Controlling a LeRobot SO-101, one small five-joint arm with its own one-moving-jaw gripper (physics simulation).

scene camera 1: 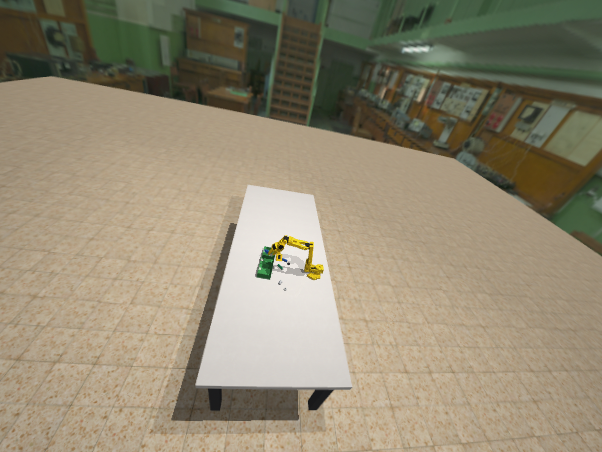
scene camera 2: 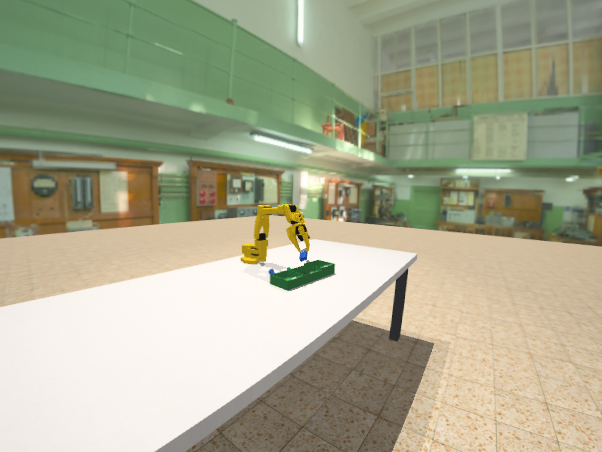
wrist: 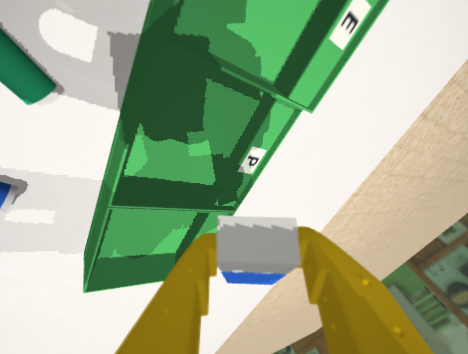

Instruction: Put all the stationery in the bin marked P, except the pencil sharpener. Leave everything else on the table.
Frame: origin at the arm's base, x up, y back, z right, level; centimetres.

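Seen in the pictures: hand, its tool point: (scene camera 1: 272, 254) (scene camera 2: 301, 251) (wrist: 216, 248); arm's base, origin of its link: (scene camera 1: 310, 273) (scene camera 2: 256, 261).
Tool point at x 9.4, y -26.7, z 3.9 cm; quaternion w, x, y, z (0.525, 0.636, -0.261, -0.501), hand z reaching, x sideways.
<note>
Offsets run from my tool point to a thing's middle. "spot": to the spot under its first point.
My gripper (scene camera 1: 270, 252) (scene camera 2: 304, 250) (wrist: 258, 245) is shut on a white-and-blue eraser @[dx -0.4, dy -2.5, dz +1.9 cm] (scene camera 1: 266, 251) (scene camera 2: 303, 256) (wrist: 257, 255), with one jaw on each side. It holds the eraser above the green divided tray @[dx -7.4, dy -2.4, dz +0.8 cm] (scene camera 1: 258, 274) (scene camera 2: 302, 279) (wrist: 96, 235), towards its far end in scene camera 1. The bin marked P @[spot: dx -7.6, dy -1.4, dz +4.7 cm] (wrist: 170, 192) is the middle compartment and lies ahead of the jaws in the wrist view. I see no stationery in its visible part; shadow covers much of it. Which compartment is directly under the eraser I cannot tell. Two small grey things @[dx -8.8, dy +6.6, dz -14.1 cm] (scene camera 1: 280, 283) @[dx -9.0, dy +9.8, dz -18.6 cm] (scene camera 1: 285, 289) lie on the table; which is the sharpener is unclear.
The compartment marked E @[spot: dx -5.9, dy -5.7, dz -4.0 cm] (wrist: 300, 87) adjoins P; the third compartment's label is hidden. A green cylinder @[dx -8.7, dy +6.7, dz -1.7 cm] (scene camera 1: 280, 267) (wrist: 30, 80), a blue cylinder @[dx -8.7, dy +8.7, dz +5.3 cm] (scene camera 1: 284, 260) (scene camera 2: 271, 272) (wrist: 4, 194) and a black nut @[dx -9.0, dy +12.2, dz +2.3 cm] (scene camera 1: 288, 263) lie between the tray and the arm's base.
</note>
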